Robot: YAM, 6 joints.
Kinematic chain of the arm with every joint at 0, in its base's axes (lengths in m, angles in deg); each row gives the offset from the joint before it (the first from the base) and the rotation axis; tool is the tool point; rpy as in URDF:
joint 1: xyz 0 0 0.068 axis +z
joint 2: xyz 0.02 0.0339 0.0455 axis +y
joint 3: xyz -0.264 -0.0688 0 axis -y
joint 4: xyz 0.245 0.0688 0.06 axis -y
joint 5: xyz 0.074 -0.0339 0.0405 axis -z
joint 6: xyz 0.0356 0 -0.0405 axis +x
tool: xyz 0 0 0 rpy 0 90 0
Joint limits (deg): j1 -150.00..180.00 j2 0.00..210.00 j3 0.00..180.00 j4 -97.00..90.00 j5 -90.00..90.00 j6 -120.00..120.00
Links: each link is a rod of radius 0.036 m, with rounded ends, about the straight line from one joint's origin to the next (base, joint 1, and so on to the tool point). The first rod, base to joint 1, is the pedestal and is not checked.
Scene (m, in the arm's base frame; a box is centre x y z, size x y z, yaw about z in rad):
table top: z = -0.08
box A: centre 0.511 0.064 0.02 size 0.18 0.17 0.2 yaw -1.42
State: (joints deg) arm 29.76 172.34 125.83 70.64 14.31 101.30
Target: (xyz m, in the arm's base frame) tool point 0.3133 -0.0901 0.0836
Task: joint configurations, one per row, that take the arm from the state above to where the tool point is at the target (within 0.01 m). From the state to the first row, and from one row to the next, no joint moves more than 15 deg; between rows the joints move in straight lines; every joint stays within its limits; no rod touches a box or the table.
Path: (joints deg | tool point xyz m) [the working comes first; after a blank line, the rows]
Joints at the target: -13.33 123.70 32.10 90.00 25.73 101.30
Straight joint move there: touches box A.

1: 27.91 159.02 118.00 67.55 6.39 107.53 | 0.5220 0.2720 0.1413
2: 26.05 145.70 110.17 64.47 -1.54 113.77 | 0.5101 0.2504 0.2218
3: 24.20 132.38 102.35 61.38 -9.46 120.00 | 0.4840 0.2239 0.2946
4: 12.81 122.82 88.42 58.65 -6.99 113.85 | 0.4855 0.1148 0.2914
5: 1.41 113.25 74.50 55.93 -4.51 107.70 | 0.4572 0.0141 0.2818
6: -9.99 103.69 60.58 53.20 -2.04 101.55 | 0.4042 -0.0699 0.2656
7: -11.10 110.36 51.09 65.47 7.22 101.47 | 0.3890 -0.0809 0.1929
8: -12.21 117.03 41.59 77.73 16.47 101.38 | 0.3572 -0.0876 0.1309
9: -13.33 123.70 32.10 90.00 25.73 101.30 | 0.3133 -0.0901 0.0836

